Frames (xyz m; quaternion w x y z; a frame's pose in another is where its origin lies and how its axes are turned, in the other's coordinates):
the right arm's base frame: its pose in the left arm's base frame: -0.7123 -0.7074 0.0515 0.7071 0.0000 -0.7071 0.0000
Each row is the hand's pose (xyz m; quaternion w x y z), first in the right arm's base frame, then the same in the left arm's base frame.
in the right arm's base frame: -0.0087 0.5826 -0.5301 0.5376 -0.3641 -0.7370 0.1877
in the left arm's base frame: -0.1822 -0.1248 0.0428 0.1410 0.3902 0.9013 0.1247
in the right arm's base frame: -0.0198 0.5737 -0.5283 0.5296 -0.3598 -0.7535 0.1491
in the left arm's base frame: -0.1840 -0.1337 0.0317 0.1583 0.3599 0.9073 0.1490
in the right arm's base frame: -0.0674 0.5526 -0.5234 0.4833 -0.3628 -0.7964 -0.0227
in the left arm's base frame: -0.1889 -0.1548 -0.0159 0.2214 0.2405 0.9049 0.2726
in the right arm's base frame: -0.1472 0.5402 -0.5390 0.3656 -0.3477 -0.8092 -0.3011
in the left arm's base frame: -0.1733 -0.1672 -0.0957 0.3137 0.0330 0.8307 0.4588
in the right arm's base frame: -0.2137 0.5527 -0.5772 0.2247 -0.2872 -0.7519 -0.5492
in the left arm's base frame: -0.1351 -0.1547 -0.1622 0.3728 -0.1853 0.6906 0.5914
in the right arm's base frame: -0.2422 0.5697 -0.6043 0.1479 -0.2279 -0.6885 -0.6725
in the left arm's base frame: -0.1080 -0.1377 -0.1907 0.3822 -0.3144 0.5914 0.6366
